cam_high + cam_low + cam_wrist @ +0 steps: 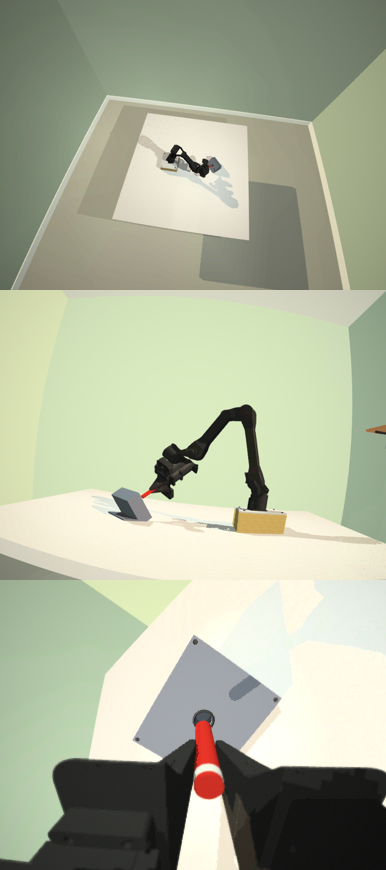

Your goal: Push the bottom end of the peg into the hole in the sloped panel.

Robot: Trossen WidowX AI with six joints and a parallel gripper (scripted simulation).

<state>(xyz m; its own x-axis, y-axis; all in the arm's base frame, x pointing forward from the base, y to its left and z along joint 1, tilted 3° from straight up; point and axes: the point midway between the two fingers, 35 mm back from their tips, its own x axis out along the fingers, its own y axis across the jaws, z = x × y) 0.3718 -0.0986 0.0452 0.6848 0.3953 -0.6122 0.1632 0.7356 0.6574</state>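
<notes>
Now: the grey sloped panel 7 cm ahead of my gripper tip, 6 cm below it and 4 cm to the left of it. From my gripper tip the other things lie so: red peg: 1 cm to the right, 1 cm behind, 1 cm above.
</notes>
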